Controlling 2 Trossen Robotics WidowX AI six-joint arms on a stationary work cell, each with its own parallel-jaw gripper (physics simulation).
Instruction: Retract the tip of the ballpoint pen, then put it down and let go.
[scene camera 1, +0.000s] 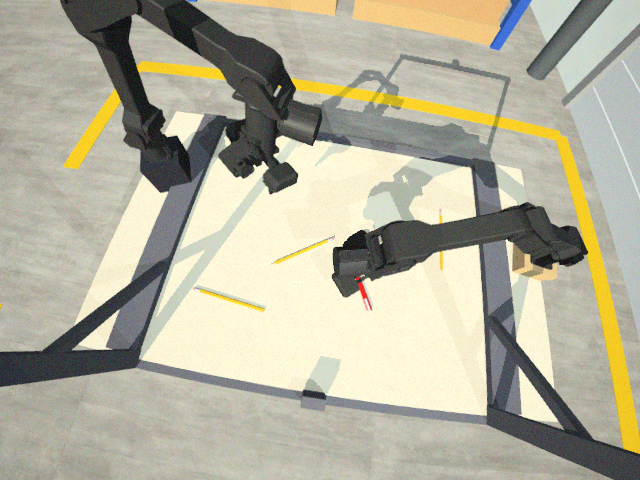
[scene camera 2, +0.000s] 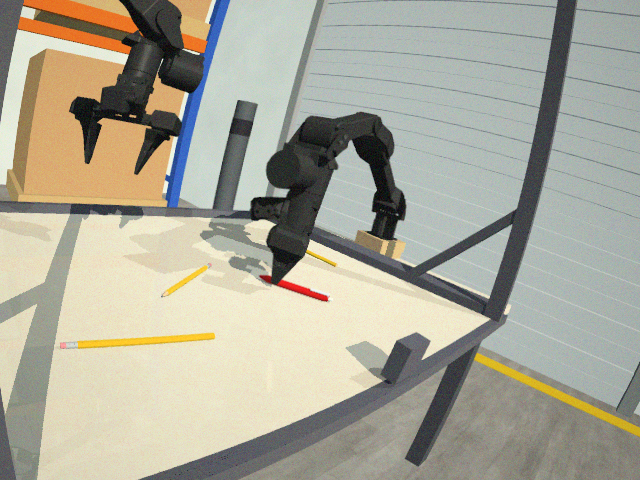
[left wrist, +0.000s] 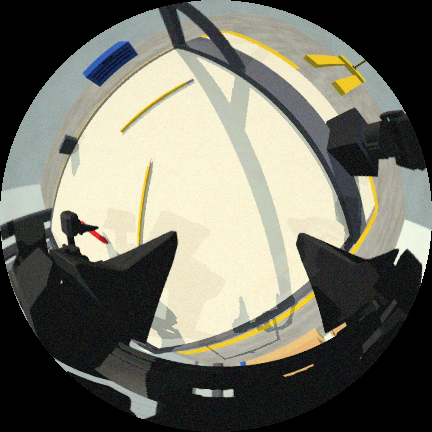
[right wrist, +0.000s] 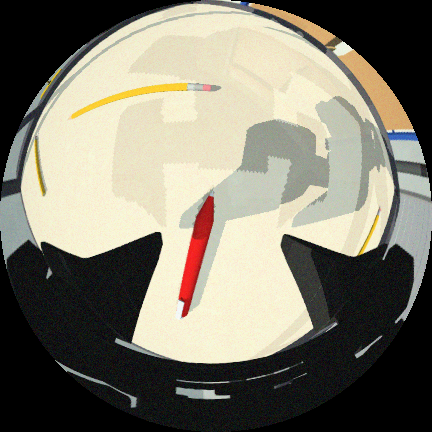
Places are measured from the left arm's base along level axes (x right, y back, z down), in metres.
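Pixels of known places: left gripper, fingertip midpoint: (scene camera 1: 260, 179) (scene camera 2: 110, 169) (left wrist: 240, 238); right gripper, fingertip midpoint: (scene camera 2: 277, 275) (left wrist: 99, 244) (right wrist: 224, 240); left arm's base, origin of the base link: (scene camera 1: 159, 152) (left wrist: 368, 140); right arm's base, origin of the base link: (scene camera 1: 540, 256) (scene camera 2: 382, 236).
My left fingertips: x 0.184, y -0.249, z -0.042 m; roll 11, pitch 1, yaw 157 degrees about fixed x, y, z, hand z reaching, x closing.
Ahead of a thing's pixels: the offset from my left fingertips to its top centre. Level surfaces: height alone.
The red ballpoint pen @(dx +0.281, dy -0.186, dz +0.132 m) (scene camera 1: 364, 295) (scene camera 2: 303, 290) (left wrist: 95, 233) (right wrist: 195, 257) lies on the cream table top @(dz +0.148 m) (scene camera 1: 403, 361) (scene camera 2: 248, 392). In the right wrist view its tapered end points up and a small grey tip shows there; its white clip is at the lower end. My right gripper (scene camera 2: 276, 281) (right wrist: 224, 240) is open and empty, low over the pen, which lies between and below the spread fingers, nearer the picture's left finger. In scene camera 1 the right arm hides the pen's tapered end. My left gripper (scene camera 1: 260, 173) (scene camera 2: 112, 168) (left wrist: 240, 238) is open and empty, high above the table, far from the pen.
One yellow pencil @(dx +0.147, dy -0.063, dz +0.139 m) (scene camera 1: 303, 250) (scene camera 2: 186, 280) (left wrist: 144, 205) (right wrist: 130, 93) lies left of the pen. Another pencil @(dx +0.224, dy +0.146, dz +0.141 m) (scene camera 1: 230, 299) (scene camera 2: 136, 341) (left wrist: 155, 102) lies farther left. A third pencil @(dx +0.209, dy -0.459, dz +0.141 m) (scene camera 1: 441, 258) (scene camera 2: 321, 258) (right wrist: 371, 232) lies partly under the right arm. A dark block @(dx +0.491, dy +0.000, dz +0.091 m) (scene camera 1: 313, 400) (scene camera 2: 405, 357) stands at the table edge.
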